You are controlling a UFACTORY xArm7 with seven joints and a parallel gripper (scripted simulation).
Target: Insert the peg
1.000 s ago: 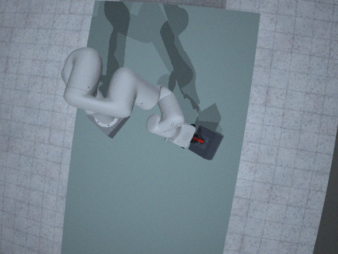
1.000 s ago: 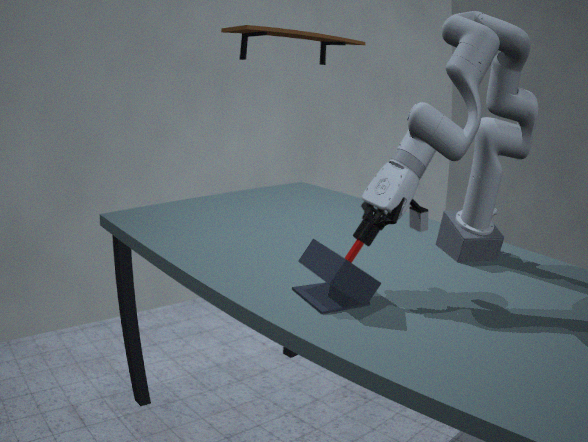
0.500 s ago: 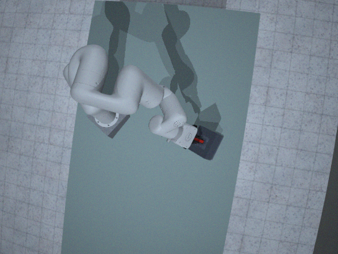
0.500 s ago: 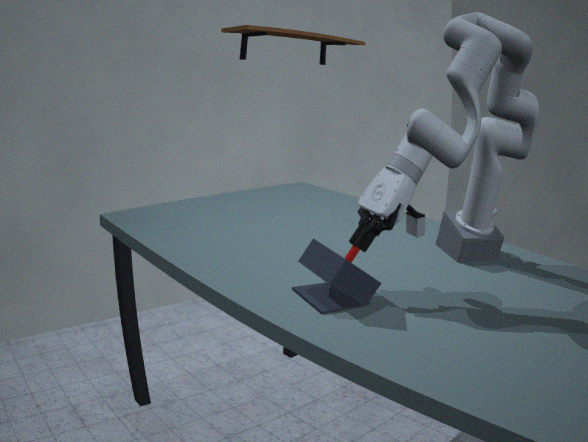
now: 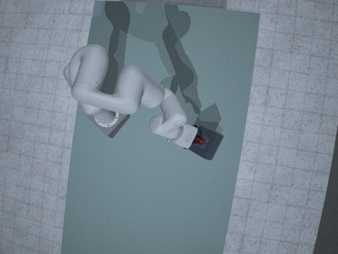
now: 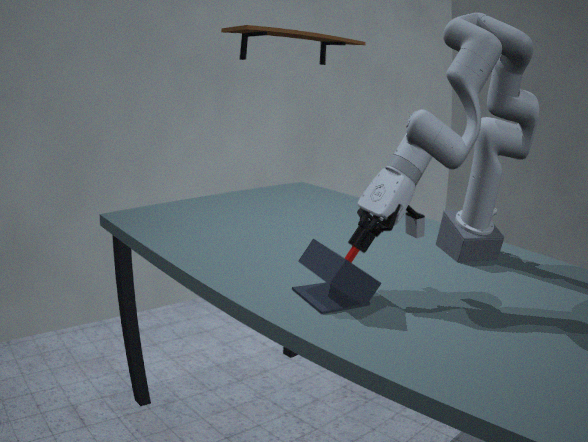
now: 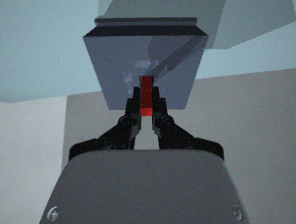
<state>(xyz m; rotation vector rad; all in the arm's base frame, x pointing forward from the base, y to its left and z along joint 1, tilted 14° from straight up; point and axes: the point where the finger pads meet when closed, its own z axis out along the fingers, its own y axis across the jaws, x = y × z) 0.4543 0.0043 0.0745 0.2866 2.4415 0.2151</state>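
The red peg lies 3 cm below my hand and 2 cm ahead of it. The rest, counted from my hand: dark base plate (12 cm below, 6 cm ahead, 1 cm to the right).
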